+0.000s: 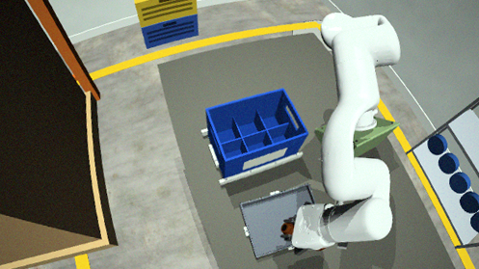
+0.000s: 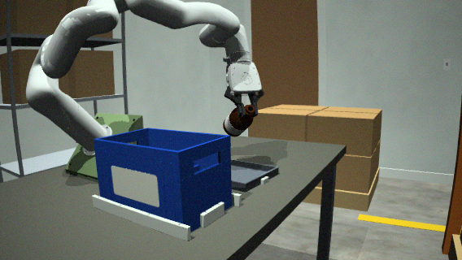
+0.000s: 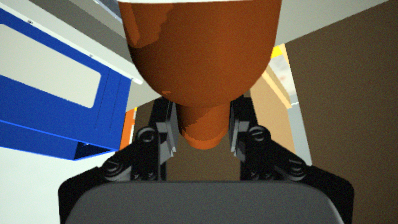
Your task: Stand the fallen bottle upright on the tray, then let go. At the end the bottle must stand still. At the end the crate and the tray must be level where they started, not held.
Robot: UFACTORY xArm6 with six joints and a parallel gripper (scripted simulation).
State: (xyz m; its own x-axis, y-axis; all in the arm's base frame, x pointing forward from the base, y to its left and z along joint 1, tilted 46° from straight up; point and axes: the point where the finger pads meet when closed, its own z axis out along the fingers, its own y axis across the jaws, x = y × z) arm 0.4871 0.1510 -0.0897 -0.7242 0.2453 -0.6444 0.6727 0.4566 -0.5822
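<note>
My gripper is now 30 mm past the brown bottle, 30 mm to the right of it and 30 mm above it. Also, from my hand: grey tray (50 mm behind, 30 mm to the right, 190 mm below); blue crate (90 mm behind, 330 mm to the right, 120 mm below).
</note>
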